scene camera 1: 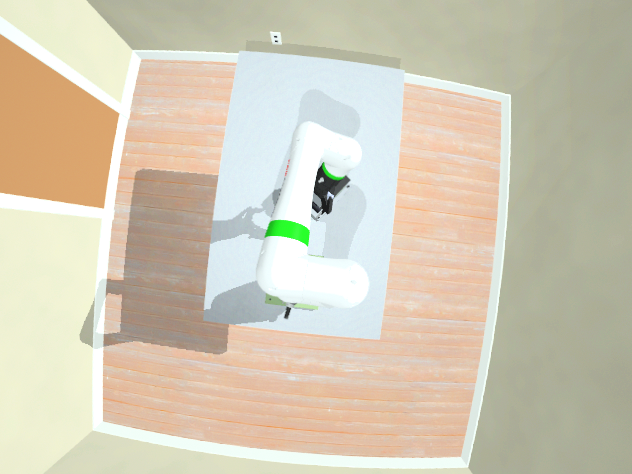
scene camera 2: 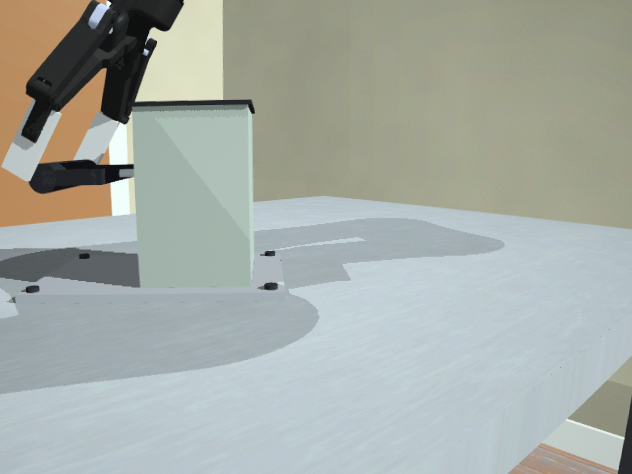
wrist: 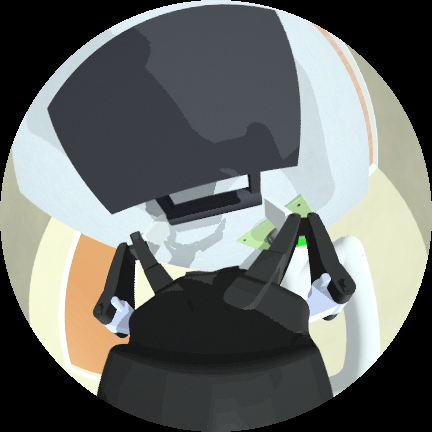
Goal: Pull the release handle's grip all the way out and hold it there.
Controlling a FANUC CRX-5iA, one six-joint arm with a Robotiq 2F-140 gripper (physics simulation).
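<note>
The release handle's black grip (scene camera 2: 66, 176) (wrist: 217, 208) sticks out from one side of a pale green box-shaped housing (scene camera 2: 193, 198); the housing's dark lid (wrist: 175, 100) fills the upper wrist view. My gripper (scene camera 2: 51, 164) (wrist: 214, 214) is open and empty, tilted, with its pale fingertips at the grip's level or slightly above. In the wrist view the fingertips stand beyond the two ends of the grip. In scene camera 2 the near fingertip overlaps the grip's outer end and the far one's tip is partly behind the grip. In scene camera 1 the arm hides the housing and grip.
The housing stands on a bolted base plate (scene camera 2: 153, 295) on the pale table (scene camera 1: 265, 91) (scene camera 2: 433, 331). The white arm (scene camera 1: 301, 188) reaches over it from its green mounting plate (scene camera 1: 275, 300) (wrist: 298, 204). A wall is behind the table's far end.
</note>
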